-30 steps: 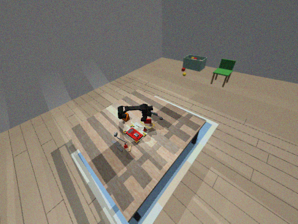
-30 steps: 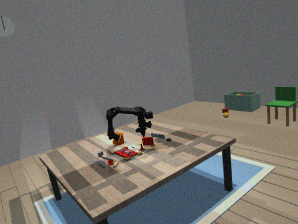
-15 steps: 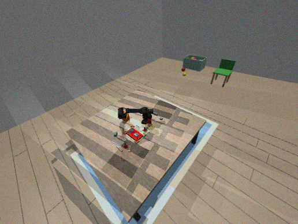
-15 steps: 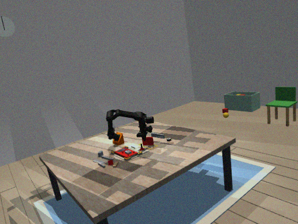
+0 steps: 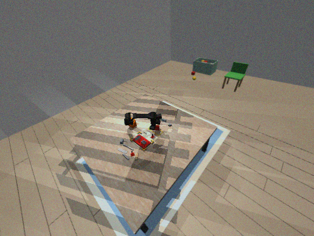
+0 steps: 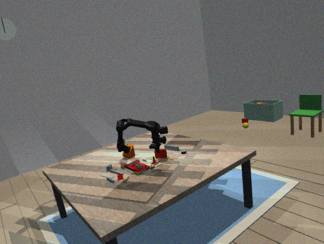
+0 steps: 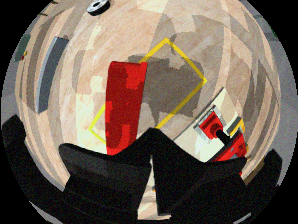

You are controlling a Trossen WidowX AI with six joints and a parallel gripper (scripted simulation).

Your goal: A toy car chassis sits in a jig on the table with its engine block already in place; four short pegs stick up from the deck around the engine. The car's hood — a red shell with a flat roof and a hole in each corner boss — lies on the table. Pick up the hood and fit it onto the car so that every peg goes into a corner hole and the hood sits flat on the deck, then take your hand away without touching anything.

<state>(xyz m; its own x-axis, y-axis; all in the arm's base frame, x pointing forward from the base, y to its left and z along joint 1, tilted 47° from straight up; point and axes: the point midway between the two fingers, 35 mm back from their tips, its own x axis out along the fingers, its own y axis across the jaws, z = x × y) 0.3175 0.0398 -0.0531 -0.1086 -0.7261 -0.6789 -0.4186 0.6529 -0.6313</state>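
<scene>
The red hood is 30 mm to the left of my gripper tip and 20 mm below it. Also, from my gripper tip: yellow-edged jig (180 mm to the right, 40 mm below, 30 mm behind).
</scene>
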